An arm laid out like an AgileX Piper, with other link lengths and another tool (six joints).
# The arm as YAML. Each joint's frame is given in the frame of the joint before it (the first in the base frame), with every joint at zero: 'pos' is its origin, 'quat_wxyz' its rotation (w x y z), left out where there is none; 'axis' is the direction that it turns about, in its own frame. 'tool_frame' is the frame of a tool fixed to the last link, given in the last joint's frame.
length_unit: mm
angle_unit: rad
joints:
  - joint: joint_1
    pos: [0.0, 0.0, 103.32]
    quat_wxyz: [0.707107, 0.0, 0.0, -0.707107]
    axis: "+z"
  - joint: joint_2
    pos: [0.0, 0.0, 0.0]
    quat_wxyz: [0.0, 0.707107, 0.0, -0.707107]
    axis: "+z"
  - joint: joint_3
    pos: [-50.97, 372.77, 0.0]
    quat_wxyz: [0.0, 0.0, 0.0, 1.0]
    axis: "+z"
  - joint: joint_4
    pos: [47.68, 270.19, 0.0]
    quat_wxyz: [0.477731, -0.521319, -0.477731, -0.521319]
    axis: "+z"
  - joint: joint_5
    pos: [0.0, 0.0, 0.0]
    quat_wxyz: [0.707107, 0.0, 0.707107, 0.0]
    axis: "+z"
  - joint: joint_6
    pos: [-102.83, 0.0, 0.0]
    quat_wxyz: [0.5, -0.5, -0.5, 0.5]
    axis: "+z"
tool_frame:
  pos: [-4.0, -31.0, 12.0]
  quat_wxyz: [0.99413, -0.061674, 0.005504, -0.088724]
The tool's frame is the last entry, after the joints.
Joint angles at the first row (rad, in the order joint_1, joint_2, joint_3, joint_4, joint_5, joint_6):
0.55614 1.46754 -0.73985 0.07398 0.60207 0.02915
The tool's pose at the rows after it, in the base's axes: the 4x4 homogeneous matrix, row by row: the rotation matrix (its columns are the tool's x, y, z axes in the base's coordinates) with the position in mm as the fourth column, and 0 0 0 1 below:
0.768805, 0.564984, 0.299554, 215.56; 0.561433, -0.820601, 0.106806, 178.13; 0.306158, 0.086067, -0.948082, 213.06; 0, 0, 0, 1
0.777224, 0.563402, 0.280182, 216.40; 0.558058, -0.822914, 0.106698, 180.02; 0.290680, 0.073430, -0.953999, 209.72; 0, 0, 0, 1
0.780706, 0.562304, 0.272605, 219.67; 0.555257, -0.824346, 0.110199, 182.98; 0.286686, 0.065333, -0.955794, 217.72; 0, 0, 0, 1
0.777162, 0.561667, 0.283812, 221.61; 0.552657, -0.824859, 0.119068, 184.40; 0.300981, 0.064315, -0.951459, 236.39; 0, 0, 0, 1
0.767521, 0.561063, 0.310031, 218.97; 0.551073, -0.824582, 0.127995, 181.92; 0.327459, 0.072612, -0.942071, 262.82; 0, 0, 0, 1
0.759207, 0.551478, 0.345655, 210.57; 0.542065, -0.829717, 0.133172, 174.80; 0.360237, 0.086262, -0.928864, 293.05; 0, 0, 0, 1
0.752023, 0.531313, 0.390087, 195.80; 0.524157, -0.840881, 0.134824, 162.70; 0.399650, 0.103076, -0.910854, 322.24; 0, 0, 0, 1
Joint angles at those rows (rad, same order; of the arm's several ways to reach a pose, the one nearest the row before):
0.55551 1.48642 -0.69713 0.10561 0.56329 0.01690
0.55555 1.50104 -0.69870 0.12389 0.56786 0.00901
0.55555 1.49921 -0.73154 0.12908 0.60735 0.01164
0.55555 1.47228 -0.78015 0.12156 0.66768 0.02252
0.55552 1.42089 -0.83283 0.10196 0.74261 0.03916
0.55552 1.35085 -0.88189 0.07425 0.82447 0.06728
0.55554 1.26555 -0.91642 0.04147 0.89922 0.10345

